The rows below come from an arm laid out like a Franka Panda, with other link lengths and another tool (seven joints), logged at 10 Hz.
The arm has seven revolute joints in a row. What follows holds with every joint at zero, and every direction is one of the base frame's.
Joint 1 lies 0.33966 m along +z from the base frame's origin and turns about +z.
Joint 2 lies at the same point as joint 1 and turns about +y.
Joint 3 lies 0.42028 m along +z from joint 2 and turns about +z.
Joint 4 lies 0.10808 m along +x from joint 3 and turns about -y.
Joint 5 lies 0.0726 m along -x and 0.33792 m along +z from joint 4 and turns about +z.
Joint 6 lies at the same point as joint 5 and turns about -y.
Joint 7 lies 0.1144 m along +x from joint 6 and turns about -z.
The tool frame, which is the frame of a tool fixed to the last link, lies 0.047 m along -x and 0.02 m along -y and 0.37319 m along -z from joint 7; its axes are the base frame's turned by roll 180, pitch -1.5 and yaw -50.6 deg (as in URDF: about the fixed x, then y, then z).
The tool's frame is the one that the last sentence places.
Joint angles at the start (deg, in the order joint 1, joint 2, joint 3, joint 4, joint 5, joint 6, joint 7): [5.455 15.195 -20.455 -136.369 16.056 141.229 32.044]
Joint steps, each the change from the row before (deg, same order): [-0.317 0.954 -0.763 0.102 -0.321 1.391 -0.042]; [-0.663 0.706 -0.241 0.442 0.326 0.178 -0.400]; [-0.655 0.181 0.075 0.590 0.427 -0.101 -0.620]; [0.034 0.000 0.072 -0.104 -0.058 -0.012 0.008]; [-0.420 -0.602 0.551 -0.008 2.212 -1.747 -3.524]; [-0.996 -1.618 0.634 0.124 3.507 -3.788 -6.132]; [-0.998 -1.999 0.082 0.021 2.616 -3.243 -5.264]
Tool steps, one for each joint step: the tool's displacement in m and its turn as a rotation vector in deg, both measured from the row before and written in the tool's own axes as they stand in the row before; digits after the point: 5 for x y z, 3 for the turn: [0.01329 -0.00878 0.00444 0.735 0.813 0.879]; [0.00767 -0.00487 0.00246 0.063 0.038 0.754]; [0.00310 -0.00566 -0.00193 0.368 -0.339 0.224]; [-0.00057 0.00135 0.00070 -0.131 0.036 -0.128]; [-0.00854 0.00945 -0.00292 -0.967 -2.032 -2.007]; [-0.01389 0.01641 -0.01039 -1.383 -4.001 -3.479]; [-0.01017 0.01166 -0.01382 -0.253 -3.603 -3.017]
